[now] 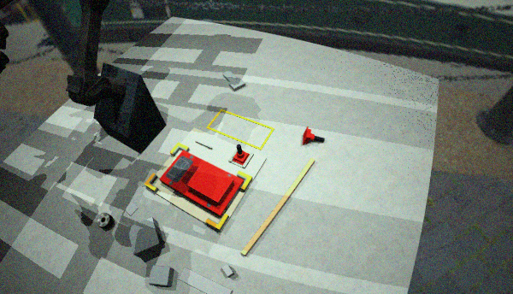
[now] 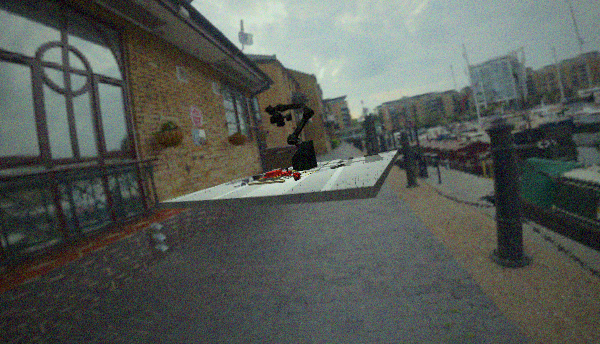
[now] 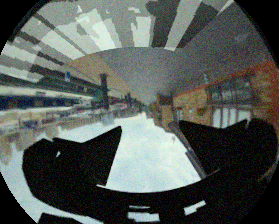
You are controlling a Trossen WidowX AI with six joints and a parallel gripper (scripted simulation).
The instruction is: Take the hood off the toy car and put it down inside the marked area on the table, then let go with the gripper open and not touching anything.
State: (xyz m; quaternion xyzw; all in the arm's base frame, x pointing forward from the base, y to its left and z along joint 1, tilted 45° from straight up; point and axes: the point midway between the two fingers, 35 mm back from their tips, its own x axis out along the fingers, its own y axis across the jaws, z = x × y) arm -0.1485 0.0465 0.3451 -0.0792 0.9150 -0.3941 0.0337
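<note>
Now: the red hood 540 mm ahead of my gripper tip, 390 mm below it and 110 mm to the left of it. Round my gripper tip: wooden strip: 720 mm ahead, 420 mm below, 140 mm to the left; small wheel: 420 mm below, 320 mm ahead, 90 mm to the right.
</note>
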